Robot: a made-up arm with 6 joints. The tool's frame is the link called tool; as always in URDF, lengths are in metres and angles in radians.
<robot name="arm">
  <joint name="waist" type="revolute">
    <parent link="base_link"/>
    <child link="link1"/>
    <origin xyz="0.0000 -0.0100 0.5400"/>
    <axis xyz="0 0 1"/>
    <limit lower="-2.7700" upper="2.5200"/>
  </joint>
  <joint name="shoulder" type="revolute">
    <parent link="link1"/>
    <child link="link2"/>
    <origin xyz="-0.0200 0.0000 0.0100"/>
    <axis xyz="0 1 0"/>
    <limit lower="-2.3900" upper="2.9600"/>
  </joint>
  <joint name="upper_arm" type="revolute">
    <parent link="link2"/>
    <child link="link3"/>
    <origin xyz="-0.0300 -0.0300 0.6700"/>
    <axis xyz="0 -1 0"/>
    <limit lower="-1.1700" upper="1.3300"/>
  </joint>
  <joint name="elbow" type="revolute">
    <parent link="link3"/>
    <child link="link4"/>
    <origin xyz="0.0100 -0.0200 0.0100"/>
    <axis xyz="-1 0 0"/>
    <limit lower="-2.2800" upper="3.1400"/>
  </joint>
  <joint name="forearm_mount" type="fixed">
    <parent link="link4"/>
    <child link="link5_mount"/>
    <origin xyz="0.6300 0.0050 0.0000"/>
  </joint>
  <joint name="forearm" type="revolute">
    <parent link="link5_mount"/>
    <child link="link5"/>
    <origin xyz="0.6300 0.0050 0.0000"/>
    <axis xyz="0 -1 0"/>
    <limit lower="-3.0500" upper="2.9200"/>
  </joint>
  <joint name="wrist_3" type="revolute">
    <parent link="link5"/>
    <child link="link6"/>
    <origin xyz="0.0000 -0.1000 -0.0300"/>
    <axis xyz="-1 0 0"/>
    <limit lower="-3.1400" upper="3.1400"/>
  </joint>
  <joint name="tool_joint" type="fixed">
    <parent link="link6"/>
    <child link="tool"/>
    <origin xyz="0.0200 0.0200 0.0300" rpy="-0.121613 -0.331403 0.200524"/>
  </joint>
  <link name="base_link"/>
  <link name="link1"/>
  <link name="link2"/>
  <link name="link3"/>
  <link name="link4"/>
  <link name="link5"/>
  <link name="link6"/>
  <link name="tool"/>
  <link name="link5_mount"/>
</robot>
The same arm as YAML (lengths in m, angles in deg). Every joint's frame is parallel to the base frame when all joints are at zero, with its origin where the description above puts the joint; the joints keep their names.
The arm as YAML. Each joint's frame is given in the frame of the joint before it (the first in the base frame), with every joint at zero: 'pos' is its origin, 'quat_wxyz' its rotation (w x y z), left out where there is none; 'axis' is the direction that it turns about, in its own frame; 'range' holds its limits. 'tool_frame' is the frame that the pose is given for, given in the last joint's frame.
length_unit: m
angle_unit: deg
joints:
  - joint: waist
    pos: [0.0, -0.01, 0.54]
    axis: "+z"
    range: [-158.71, 144.39]
  - joint: shoulder
    pos: [-0.02, 0.0, 0.01]
    axis: "+y"
    range: [-136.94, 169.6]
  - joint: upper_arm
    pos: [-0.03, -0.03, 0.67]
    axis: "-y"
    range: [-67.04, 76.2]
  - joint: elbow
    pos: [0.01, -0.02, 0.01]
    axis: "-x"
    range: [-130.63, 179.91]
  - joint: forearm
    pos: [1.26, 0.01, 0.0]
    axis: "-y"
    range: [-174.75, 167.3]
  - joint: wrist_3
    pos: [0.0, -0.1, -0.03]
    axis: "-x"
    range: [-179.91, 179.91]
tool_frame:
  pos: [0.02, 0.02, 0.03]
  quat_wxyz: [0.980539, -0.043156, -0.169812, 0.088567]

